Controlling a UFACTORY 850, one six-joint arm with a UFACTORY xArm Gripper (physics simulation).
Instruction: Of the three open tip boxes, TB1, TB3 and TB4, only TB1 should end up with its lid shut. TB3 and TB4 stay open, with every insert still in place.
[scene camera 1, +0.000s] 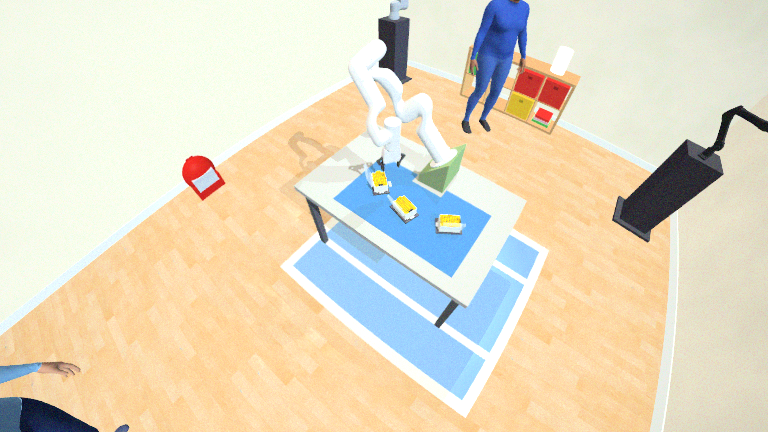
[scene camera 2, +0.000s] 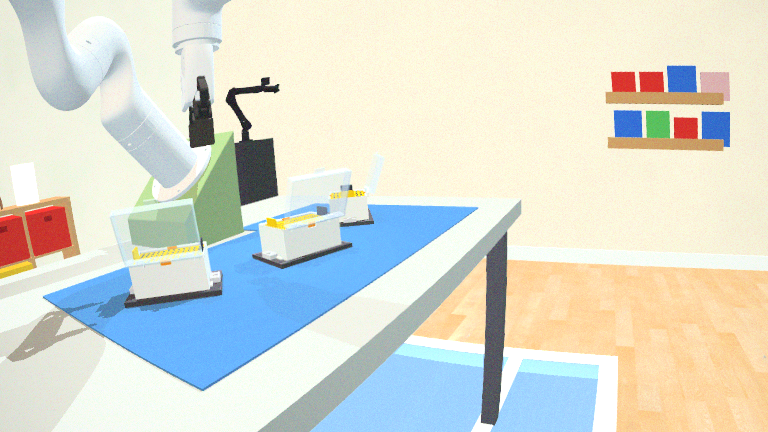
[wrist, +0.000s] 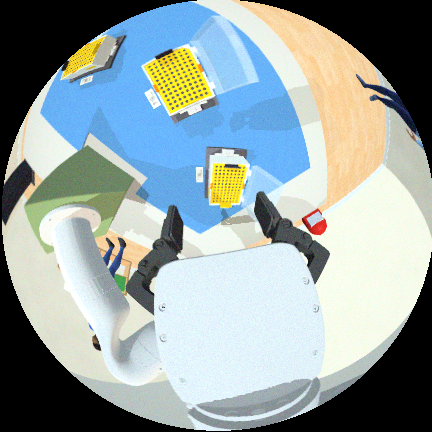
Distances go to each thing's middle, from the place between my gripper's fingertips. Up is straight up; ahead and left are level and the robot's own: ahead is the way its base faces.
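The insert (wrist: 227, 179) has my gripper 90 mm to the left of it, 10 mm past it and 150 mm above it.
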